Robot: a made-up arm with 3 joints.
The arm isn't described. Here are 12 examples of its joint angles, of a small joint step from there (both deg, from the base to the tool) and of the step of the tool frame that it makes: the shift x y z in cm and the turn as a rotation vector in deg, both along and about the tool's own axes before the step.
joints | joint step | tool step
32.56 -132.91 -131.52 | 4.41 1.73 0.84 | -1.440 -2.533 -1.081 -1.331 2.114 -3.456
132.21 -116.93 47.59 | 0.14 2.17 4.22 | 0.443 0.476 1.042 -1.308 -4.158 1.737
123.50 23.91 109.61 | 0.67 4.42 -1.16 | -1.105 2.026 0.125 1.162 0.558 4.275
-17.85 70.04 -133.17 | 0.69 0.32 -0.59 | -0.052 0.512 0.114 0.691 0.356 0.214
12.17 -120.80 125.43 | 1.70 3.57 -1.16 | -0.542 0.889 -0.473 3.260 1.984 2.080
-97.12 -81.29 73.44 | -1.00 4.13 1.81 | -0.297 1.615 0.229 -2.061 -1.622 3.712
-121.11 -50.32 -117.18 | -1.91 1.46 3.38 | -0.001 0.935 0.651 1.941 -2.141 -0.692
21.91 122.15 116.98 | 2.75 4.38 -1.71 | -1.083 2.888 -1.673 -0.111 3.261 4.932
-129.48 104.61 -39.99 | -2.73 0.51 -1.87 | -0.524 -1.049 -1.130 -2.114 1.169 1.660
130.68 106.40 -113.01 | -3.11 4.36 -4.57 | 0.622 -2.606 -1.386 -0.804 3.576 -5.202
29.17 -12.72 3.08 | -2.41 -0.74 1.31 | -0.017 0.112 0.867 0.703 1.037 -0.593
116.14 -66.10 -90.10 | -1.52 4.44 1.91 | 0.605 -0.041 0.494 1.299 -1.240 -4.460
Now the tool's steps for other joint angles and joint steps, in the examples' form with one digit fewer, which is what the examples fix.
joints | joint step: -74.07 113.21 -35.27 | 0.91 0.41 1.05
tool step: 0.28 0.17 0.44 0.14 -0.69 -0.92
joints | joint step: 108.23 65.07 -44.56 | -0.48 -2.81 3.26
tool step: 0.05 0.46 1.24 1.76 -3.05 2.23
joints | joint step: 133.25 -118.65 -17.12 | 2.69 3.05 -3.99
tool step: -0.96 -1.09 -1.39 -3.67 5.22 1.26
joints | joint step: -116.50 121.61 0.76 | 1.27 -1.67 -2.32
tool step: -0.16 0.30 -0.31 1.68 2.97 -1.08
